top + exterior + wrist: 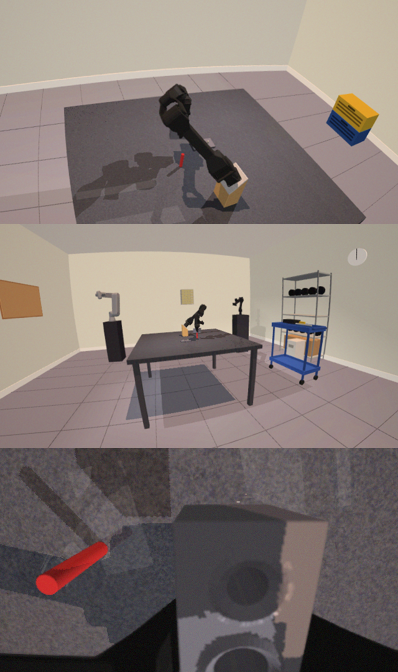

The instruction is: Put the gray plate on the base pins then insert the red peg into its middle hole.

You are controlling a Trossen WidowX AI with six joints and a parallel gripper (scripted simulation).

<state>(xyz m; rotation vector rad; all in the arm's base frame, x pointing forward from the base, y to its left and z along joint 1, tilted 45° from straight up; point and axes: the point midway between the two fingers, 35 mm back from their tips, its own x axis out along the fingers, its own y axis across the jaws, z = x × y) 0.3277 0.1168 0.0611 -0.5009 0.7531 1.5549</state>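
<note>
Right now the base is 140 mm to the right of my gripper tip, 90 mm below it and 30 mm ahead of it. Also, from my gripper tip: gray plate: 30 mm above; red peg: 110 mm behind, 60 mm below, 10 mm to the left.
</note>
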